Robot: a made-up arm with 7 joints.
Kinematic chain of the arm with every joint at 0, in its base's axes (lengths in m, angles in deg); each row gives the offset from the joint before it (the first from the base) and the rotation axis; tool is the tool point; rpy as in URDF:
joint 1: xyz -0.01 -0.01 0.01 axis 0 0.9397 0.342
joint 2: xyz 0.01 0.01 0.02 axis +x
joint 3: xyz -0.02 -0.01 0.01 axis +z
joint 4: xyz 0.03 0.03 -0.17 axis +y
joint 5: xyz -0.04 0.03 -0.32 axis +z
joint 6: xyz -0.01 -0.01 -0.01 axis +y
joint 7: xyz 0 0.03 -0.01 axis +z
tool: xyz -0.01 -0.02 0.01 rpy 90 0 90
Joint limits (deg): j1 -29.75..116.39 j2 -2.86..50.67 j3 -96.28..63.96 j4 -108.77..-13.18 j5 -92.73..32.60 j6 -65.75..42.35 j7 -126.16..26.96
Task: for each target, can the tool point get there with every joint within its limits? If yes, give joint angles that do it. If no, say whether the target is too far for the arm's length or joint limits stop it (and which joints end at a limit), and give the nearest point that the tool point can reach.
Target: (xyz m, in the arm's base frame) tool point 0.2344 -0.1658 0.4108
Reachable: no: joint limits stop it (at a limit: joint 1, joint 2, joint 4, joint 5, joint 6) | nearest point 0.2841 -0.1554 0.1424 | short by 0.273 m
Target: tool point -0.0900 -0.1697 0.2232
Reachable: no: joint limits stop it (at a limit: joint 1, joint 2, joint 3, joint 4, joint 5, joint 6) | nearest point -0.2511 -0.2765 0.0375 | short by 0.268 m
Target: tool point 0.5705 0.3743 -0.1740
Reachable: no: too far | nearest point 0.3851 0.2743 -0.1298 | short by 0.215 m
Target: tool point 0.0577 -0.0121 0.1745
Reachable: no: joint limits stop it (at a limit: joint 1, joint 2, joint 4, joint 5, joint 6, joint 7) | nearest point 0.2124 0.1016 0.2498 | short by 0.206 m
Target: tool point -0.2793 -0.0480 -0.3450
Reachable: yes | joints 60.91 42.17 -72.25 -73.73 6.30 -42.41 -5.46
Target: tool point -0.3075 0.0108 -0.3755
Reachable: yes | joints 53.67 3.51 -32.95 -23.31 -8.25 -2.67 -76.38
